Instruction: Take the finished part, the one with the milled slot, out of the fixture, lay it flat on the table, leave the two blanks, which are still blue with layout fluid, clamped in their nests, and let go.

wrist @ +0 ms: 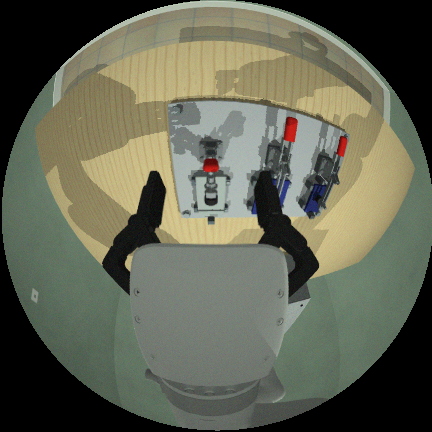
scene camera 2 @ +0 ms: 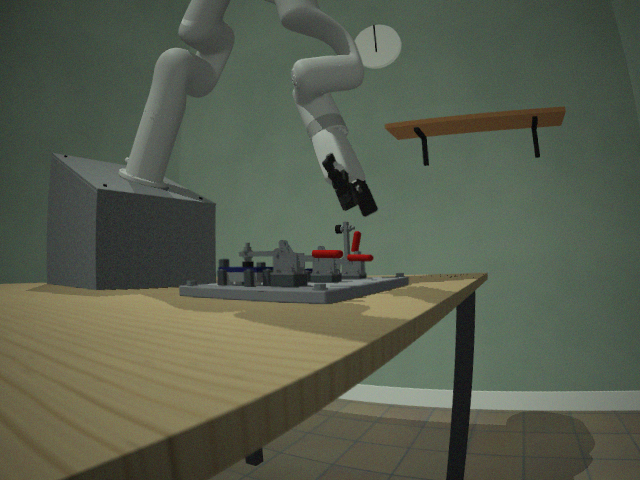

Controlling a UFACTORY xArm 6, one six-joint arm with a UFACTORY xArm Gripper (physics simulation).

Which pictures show the finished part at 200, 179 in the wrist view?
The wrist view only.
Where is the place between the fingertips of my gripper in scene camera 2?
361, 210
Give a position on a grey fixture plate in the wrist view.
At 245, 128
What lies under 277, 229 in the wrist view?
My gripper.
